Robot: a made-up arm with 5 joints.
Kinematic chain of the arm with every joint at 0, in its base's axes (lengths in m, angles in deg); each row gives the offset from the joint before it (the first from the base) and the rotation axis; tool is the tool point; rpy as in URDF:
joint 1: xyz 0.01 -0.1 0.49 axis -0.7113 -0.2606 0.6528
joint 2: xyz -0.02 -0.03 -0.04 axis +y
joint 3: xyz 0.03 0 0.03 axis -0.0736 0.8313 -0.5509
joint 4: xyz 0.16 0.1 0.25 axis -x
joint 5: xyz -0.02 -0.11 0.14 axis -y
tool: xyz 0.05 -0.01 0 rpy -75.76 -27.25 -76.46
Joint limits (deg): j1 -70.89..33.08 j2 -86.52..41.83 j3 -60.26..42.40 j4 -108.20..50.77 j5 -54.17..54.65
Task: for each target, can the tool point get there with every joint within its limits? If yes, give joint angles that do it. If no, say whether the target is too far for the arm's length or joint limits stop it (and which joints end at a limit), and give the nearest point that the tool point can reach.
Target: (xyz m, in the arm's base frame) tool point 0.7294 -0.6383 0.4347
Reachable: no: too far | nearest point 0.4312 -0.4035 0.4488 | short by 0.380 m
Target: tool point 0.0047 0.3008 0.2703
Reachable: no: joint limits stop it (at a limit: joint 1, joint 2, joint 3, joint 4) | nearest point 0.0611 -0.0588 0.2363 | short by 0.366 m
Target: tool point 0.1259 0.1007 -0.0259
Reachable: no: joint limits stop it (at a limit: joint 1, joint 2, joint 3, joint 4) | nearest point 0.0579 -0.0592 0.2350 | short by 0.313 m
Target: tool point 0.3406 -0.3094 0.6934
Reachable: yes | joints -24.15 19.32 2.35 4.32 -2.51
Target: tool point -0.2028 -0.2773 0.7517
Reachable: yes | joints -48.55 -43.83 -24.40 -42.46 41.81
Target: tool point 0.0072 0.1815 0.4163
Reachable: no: joint limits stop it (at a limit: joint 1, joint 2, joint 4, joint 5) | nearest point 0.1228 0.0383 0.5567 | short by 0.231 m
